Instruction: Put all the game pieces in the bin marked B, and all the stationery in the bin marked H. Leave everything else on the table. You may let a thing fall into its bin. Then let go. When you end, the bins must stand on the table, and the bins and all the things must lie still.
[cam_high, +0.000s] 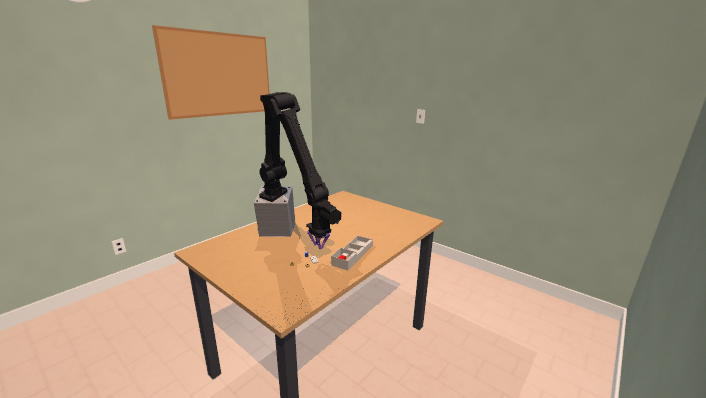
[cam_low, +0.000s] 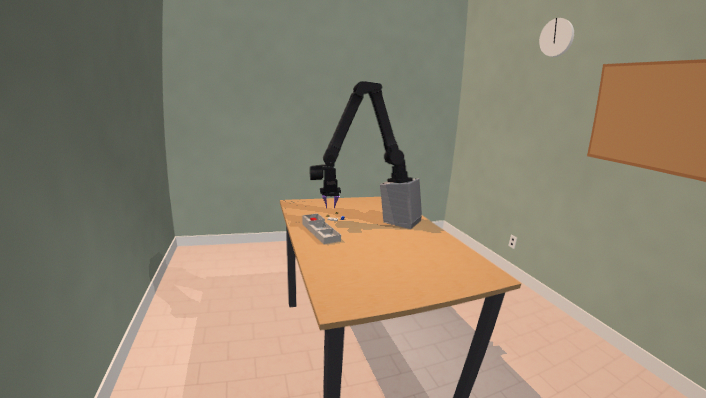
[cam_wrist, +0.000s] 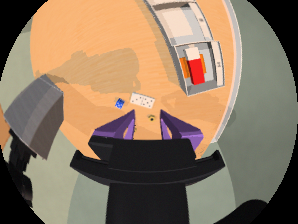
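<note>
Now: hand 2 cm past the white domino, 1 cm to the left of it and 7 cm above it. From my hand the other things lie so: red piece 10 cm ahead, 5 cm to the left, 5 cm below; then blue piece 7 cm behind, 1 cm to the left, 7 cm below; then orange block 10 cm ahead, 4 cm to the left, 6 cm below.
</note>
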